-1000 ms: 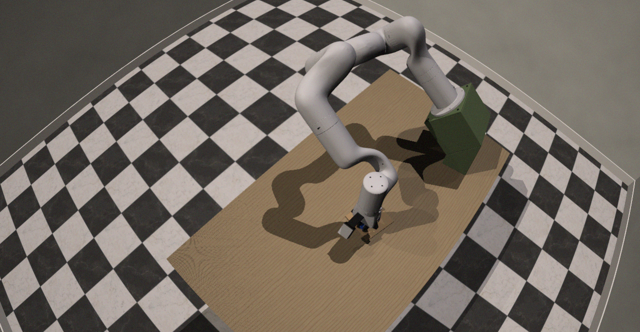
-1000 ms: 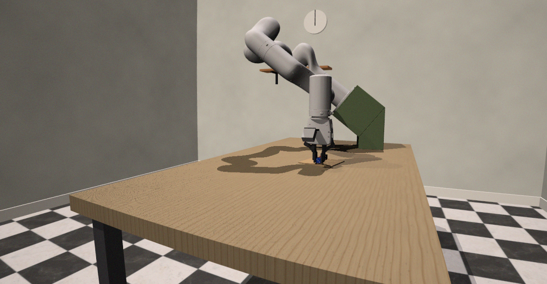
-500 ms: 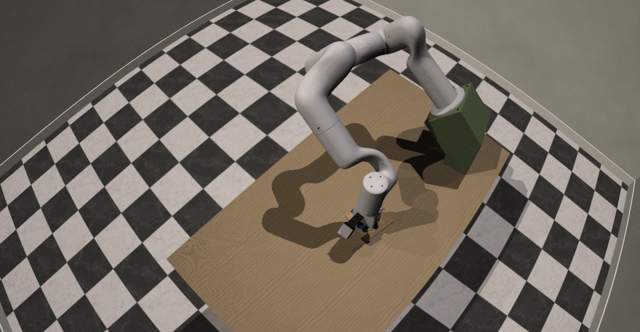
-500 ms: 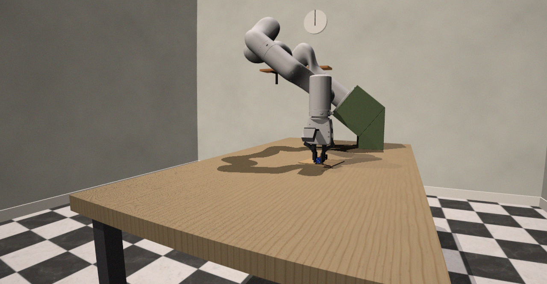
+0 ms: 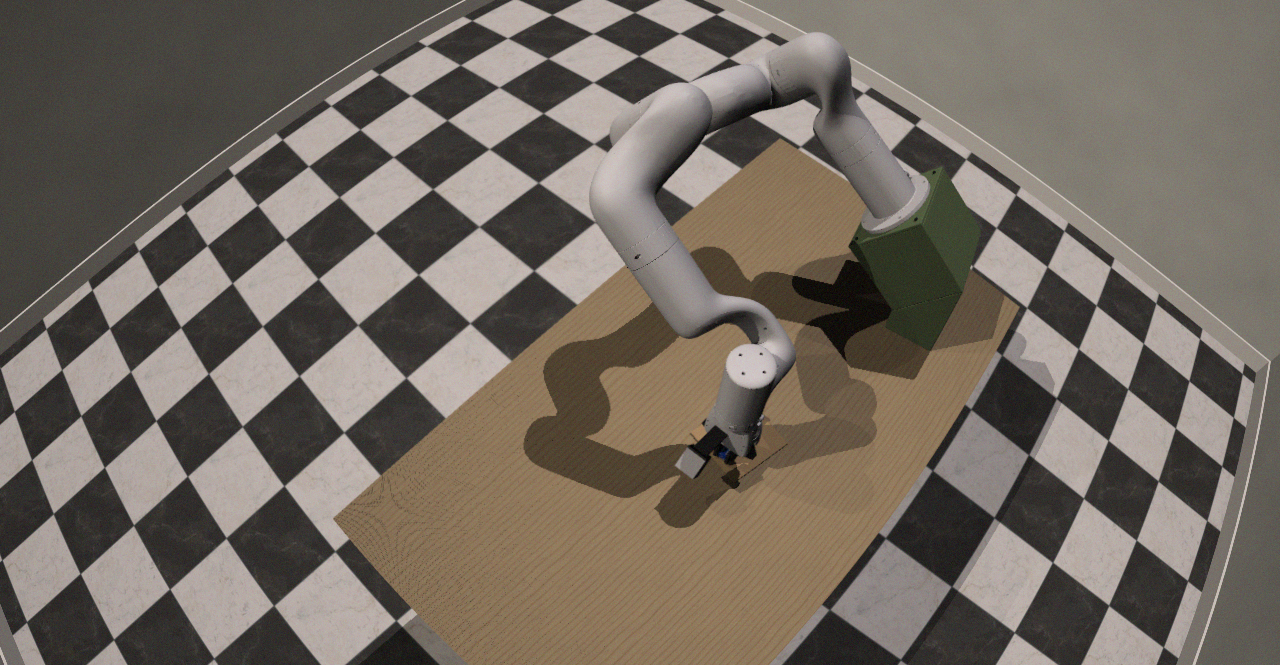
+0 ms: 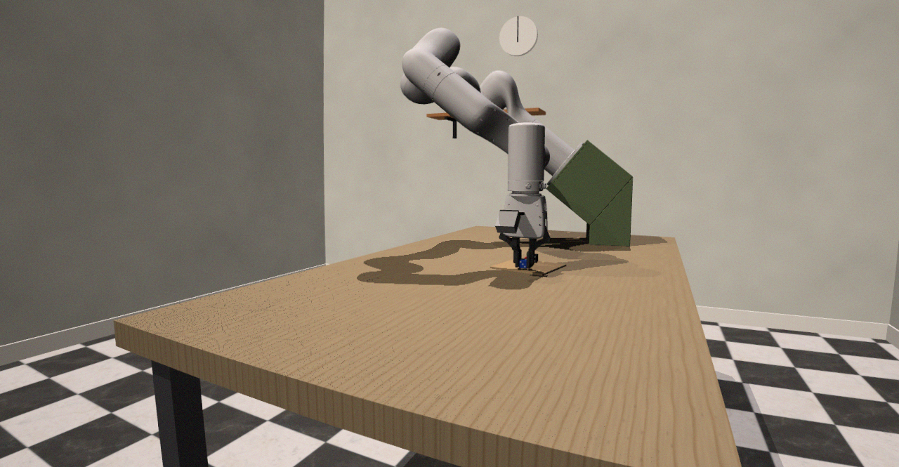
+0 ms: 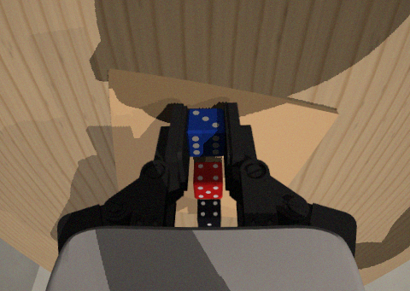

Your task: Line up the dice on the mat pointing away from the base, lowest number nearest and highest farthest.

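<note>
The blue die is 10 mm below my hand. Also, from my hand: tan mat: 50 mm behind, 30 mm below; red die: 50 mm behind, 20 mm below; black die: 100 mm behind, 20 mm below.
</note>
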